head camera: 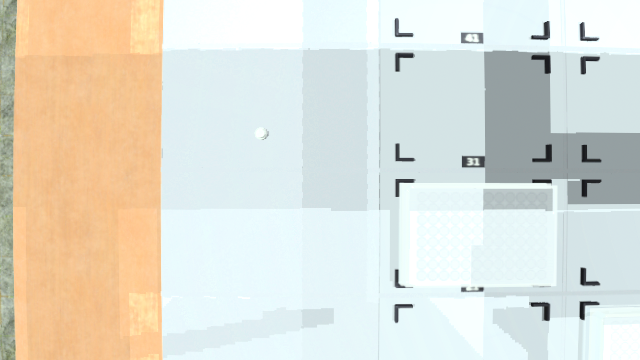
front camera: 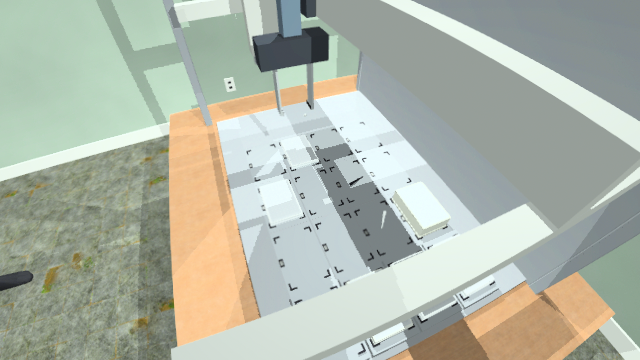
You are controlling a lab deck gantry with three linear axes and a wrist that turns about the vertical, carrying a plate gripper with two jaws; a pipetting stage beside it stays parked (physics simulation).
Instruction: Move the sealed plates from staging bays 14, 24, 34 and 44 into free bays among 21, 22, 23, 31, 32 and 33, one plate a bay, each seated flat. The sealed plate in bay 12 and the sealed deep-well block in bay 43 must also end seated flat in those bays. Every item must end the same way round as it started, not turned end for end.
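Frame: origin at the robot's base, x ahead, y left, z up, level; millimetres.
Seen in the pictures: gripper, fingertip midpoint: [front camera: 295, 109]; robot's base, origin of the base link: [front camera: 247, 152].
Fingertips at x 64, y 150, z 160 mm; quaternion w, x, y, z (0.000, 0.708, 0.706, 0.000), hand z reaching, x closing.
Note:
Pixels of each thing's top centre, then the offset from my fingertips to it. "*": a spot on its surface instead.
- clear sealed plate, middle of its top: [head camera: 482, 236] [front camera: 298, 149] 0 mm ahead, 0 mm left, 146 mm down
- tall cream deep-well block, middle of its top: [front camera: 422, 203] 328 mm ahead, 214 mm left, 118 mm down
- bay 24, surface spot: [front camera: 392, 332] * 552 mm ahead, 3 mm right, 131 mm down
- bay 34, surface spot: [front camera: 439, 309] * 553 mm ahead, 104 mm left, 131 mm down
- bay 44, surface spot: [front camera: 477, 290] * 556 mm ahead, 207 mm left, 139 mm down
- small white knob, middle of its top: [head camera: 260, 133] 181 mm back, 84 mm left, 156 mm down
My gripper [front camera: 295, 111] hangs at the back left of the deck. Its two jaws stand apart with no plate between them. It does not show in the head view. A clear sealed plate [front camera: 299, 151] [head camera: 477, 235] lies level in bay 21. The sealed plate [front camera: 281, 201] [head camera: 620, 340] lies in bay 12; part of it shows in the head view. The tall cream deep-well block [front camera: 421, 207] sits in bay 43. Plates in bay 24 [front camera: 392, 332], bay 34 [front camera: 439, 309] and bay 44 [front camera: 477, 290] are mostly hidden behind the front beam. Corner marks show bare at bay 14.
The pale front beam [front camera: 400, 285] crosses the near end of the deck. A tall grey panel [front camera: 480, 110] stands along the right side. Bays 31 and 41 show bare corner marks in the head view. A small white knob [head camera: 261, 133] stands on the deck left of bay 31.

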